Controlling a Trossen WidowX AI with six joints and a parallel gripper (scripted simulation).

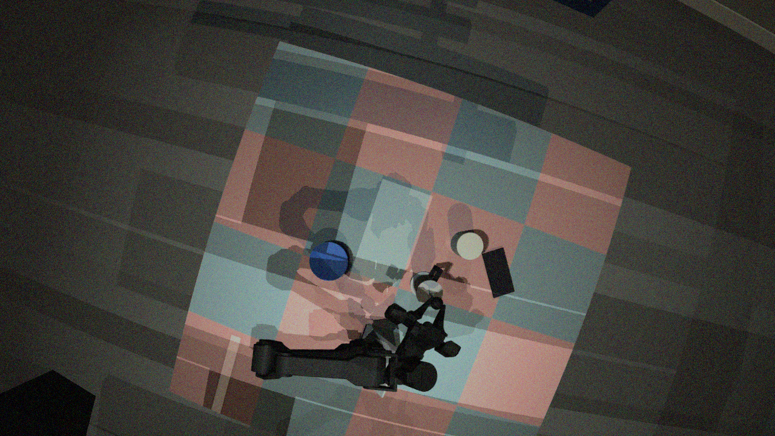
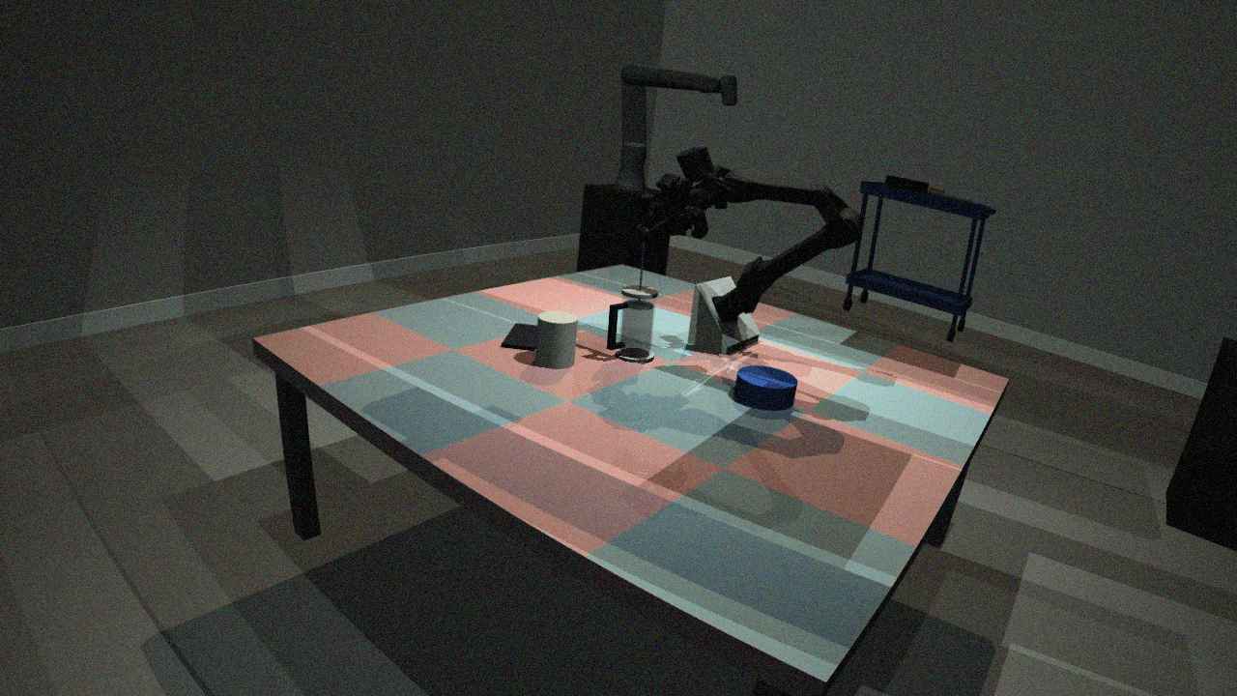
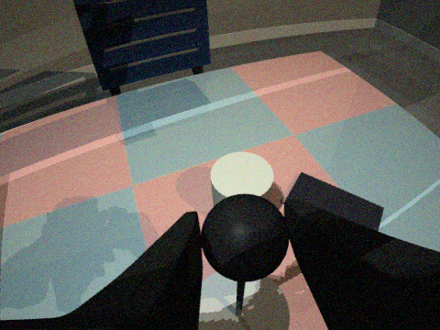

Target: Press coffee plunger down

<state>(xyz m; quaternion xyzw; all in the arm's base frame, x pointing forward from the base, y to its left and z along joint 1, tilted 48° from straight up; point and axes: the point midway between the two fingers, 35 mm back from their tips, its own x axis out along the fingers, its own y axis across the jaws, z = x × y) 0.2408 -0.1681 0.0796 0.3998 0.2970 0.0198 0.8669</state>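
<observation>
Right now my gripper tip is 14 cm above the glass coffee press and 1 cm short of it. Round my gripper tip: blue round tin: 31 cm to the left, 24 cm below, 6 cm behind; then flat dark slab: 26 cm below, 21 cm to the right, 11 cm ahead.
</observation>
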